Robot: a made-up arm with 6 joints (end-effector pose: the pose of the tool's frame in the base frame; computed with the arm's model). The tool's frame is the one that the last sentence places.
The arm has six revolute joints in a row. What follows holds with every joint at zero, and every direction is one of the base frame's. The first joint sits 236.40 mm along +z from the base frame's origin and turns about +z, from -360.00 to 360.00 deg. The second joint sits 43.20 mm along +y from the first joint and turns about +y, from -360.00 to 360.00 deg. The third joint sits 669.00 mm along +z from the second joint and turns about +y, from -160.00 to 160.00 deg. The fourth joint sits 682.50 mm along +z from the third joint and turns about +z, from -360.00 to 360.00 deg. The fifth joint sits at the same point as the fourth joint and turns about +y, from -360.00 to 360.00 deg. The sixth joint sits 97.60 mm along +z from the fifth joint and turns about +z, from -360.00 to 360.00 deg. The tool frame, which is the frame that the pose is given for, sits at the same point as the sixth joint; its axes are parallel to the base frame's.
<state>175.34 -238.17 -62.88 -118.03 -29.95 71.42</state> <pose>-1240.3 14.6 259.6 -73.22 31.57 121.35</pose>
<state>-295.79 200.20 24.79 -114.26 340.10 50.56</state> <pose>-409.0 -677.6 -929.4 125.07 -9.87 -54.76</pose>
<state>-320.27 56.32 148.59 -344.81 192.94 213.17</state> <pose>228.6 238.7 65.8 -16.54 -34.19 -117.94</pose>
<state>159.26 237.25 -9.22 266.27 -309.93 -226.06</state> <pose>1052.4 -364.8 -627.4 -118.42 -11.53 -44.68</pose>
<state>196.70 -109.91 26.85 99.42 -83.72 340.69</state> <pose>1244.6 428.2 108.1 -78.90 -24.86 6.80</pose>
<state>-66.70 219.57 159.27 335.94 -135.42 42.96</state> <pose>-48.4 292.1 321.0 -124.01 -33.38 24.79</pose>
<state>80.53 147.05 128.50 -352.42 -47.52 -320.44</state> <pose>-97.1 -377.1 -323.6 -139.23 -29.02 -152.65</pose>
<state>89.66 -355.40 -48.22 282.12 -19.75 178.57</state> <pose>-78.3 -485.1 1459.1 -47.24 21.35 173.02</pose>
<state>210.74 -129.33 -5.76 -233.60 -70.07 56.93</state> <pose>896.6 568.9 -656.1 67.47 66.55 149.87</pose>
